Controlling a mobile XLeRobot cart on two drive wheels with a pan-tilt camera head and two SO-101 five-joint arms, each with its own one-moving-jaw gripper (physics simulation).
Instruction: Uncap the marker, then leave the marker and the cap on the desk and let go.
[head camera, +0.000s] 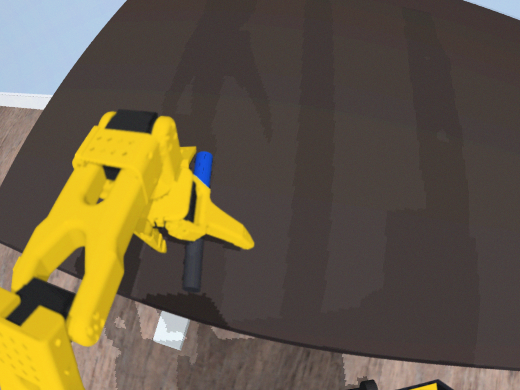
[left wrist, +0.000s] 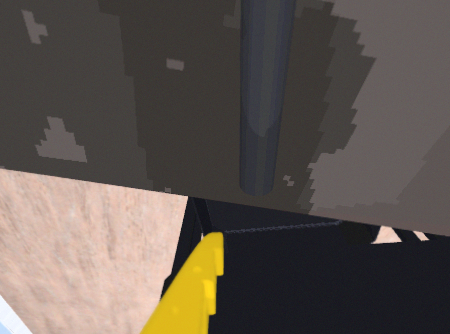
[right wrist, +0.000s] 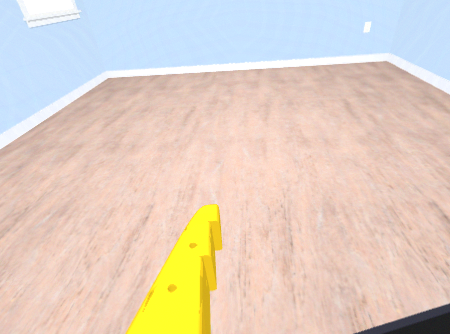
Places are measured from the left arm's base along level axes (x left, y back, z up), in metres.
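Pixels of known places: left hand, its tool point: (head camera: 165, 248) (left wrist: 223, 247); right hand, its tool point: (right wrist: 220, 220).
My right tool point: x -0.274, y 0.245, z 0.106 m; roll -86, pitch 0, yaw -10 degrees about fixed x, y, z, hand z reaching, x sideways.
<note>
Ahead of a thing's pixels: the offset from my right tool point to its middle. Level surfaces: height alone.
The marker's dark grey barrel @[dx +0.188, dy -0.534, dz -0.151 m] (head camera: 193, 267) (left wrist: 262, 90) lies on the dark desk @[dz -0.161 m] (head camera: 365, 165) (left wrist: 90, 100) near its front edge. Its blue cap @[dx +0.182, dy -0.592, dz -0.151 m] (head camera: 203, 167) points to the back in the head view; the joint between cap and barrel is hidden behind the gripper. My left gripper (head camera: 205, 245) is open and empty, above the marker's middle, with its jaws spread to either side of the barrel in the head view. One notched jaw (left wrist: 192, 290) shows in the left wrist view. My right gripper is open, with one notched jaw (right wrist: 185, 280) in the right wrist view, over the floor, away from the desk.
The desk's curved front edge runs just in front of the barrel's end. A small white block (head camera: 171, 331) shows beyond that edge, by the wood floor @[dz -0.880 m] (head camera: 280, 367) (right wrist: 300, 175). Black cart parts (left wrist: 325, 280) show below the desk edge. Blue walls (right wrist: 225, 30) stand far off.
</note>
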